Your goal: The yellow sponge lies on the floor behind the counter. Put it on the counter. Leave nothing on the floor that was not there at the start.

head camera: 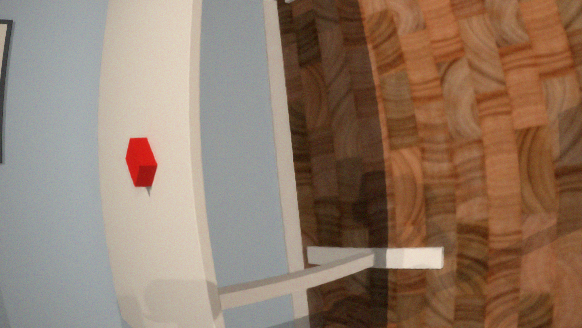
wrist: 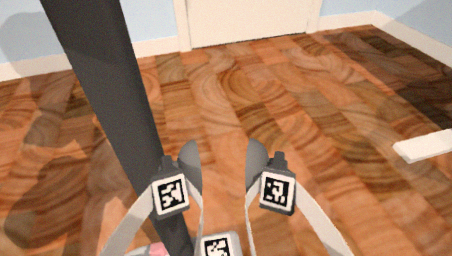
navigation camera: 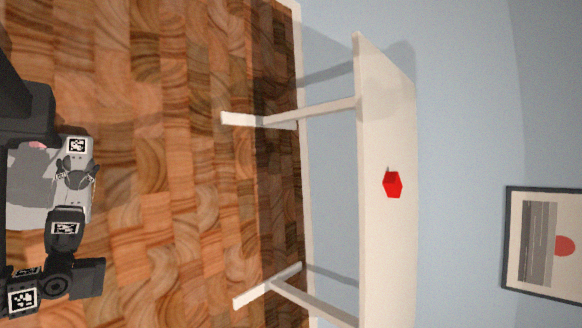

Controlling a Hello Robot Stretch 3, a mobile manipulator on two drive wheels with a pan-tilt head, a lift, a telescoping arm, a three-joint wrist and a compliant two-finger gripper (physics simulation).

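Seen in the pictures: gripper, fingertip midpoint: (navigation camera: 80,158); robot's base, origin of the base link: (navigation camera: 76,178).
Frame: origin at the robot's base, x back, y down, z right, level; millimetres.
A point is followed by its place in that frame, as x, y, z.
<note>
The yellow sponge does not show in the head, navigation or wrist view. The counter does not show either. My gripper (navigation camera: 80,167) {-11, -517, -74} (wrist: 223,158) {-11, -517, -74} is open, with a gap between its two rounded fingertips and bare wooden floor visible through it. In the navigation view it is folded in over my base at the left.
A long pale table (head camera: 150,100) {-886, -951, 128} (navigation camera: 385,260) {-899, -951, 304} stands along the blue wall, with a red block (head camera: 141,161) {-847, -987, -4} (navigation camera: 392,185) {-845, -986, -5} on top. Its white foot (head camera: 415,257) (navigation camera: 240,118) (wrist: 425,146) sticks out on the floor. A door (wrist: 250,20) is in the far wall. A framed picture (navigation camera: 537,242) {-1506, -1494, 275} hangs on the wall.
</note>
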